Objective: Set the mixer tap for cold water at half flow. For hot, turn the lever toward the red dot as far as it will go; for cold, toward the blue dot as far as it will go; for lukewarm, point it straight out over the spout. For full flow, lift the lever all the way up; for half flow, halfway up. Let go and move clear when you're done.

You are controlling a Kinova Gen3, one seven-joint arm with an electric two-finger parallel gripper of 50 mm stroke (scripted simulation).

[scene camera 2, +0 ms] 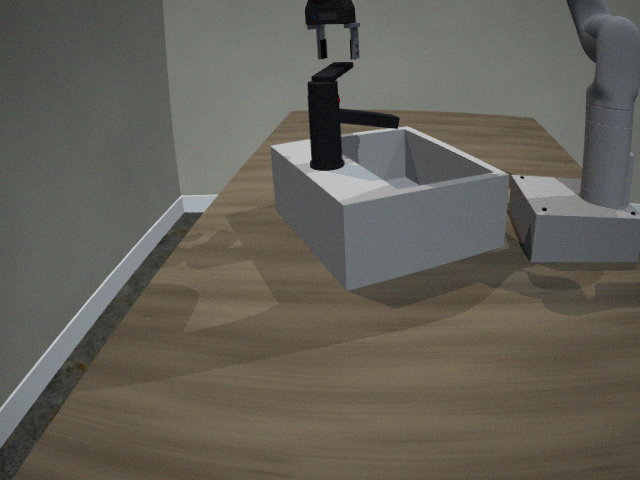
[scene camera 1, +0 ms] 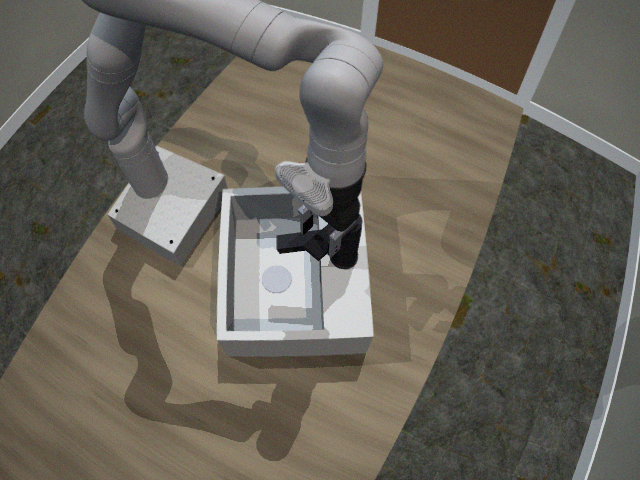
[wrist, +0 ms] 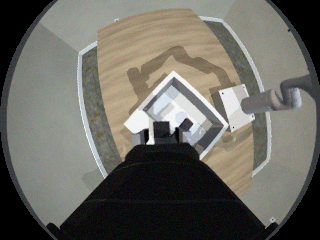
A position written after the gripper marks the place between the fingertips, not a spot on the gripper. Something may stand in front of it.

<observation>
In view: the gripper (scene camera 1: pixel 320 240) and a black mixer tap (scene camera 1: pixel 346 257).
The gripper also shows in the wrist view (wrist: pixel 161 133).
</observation>
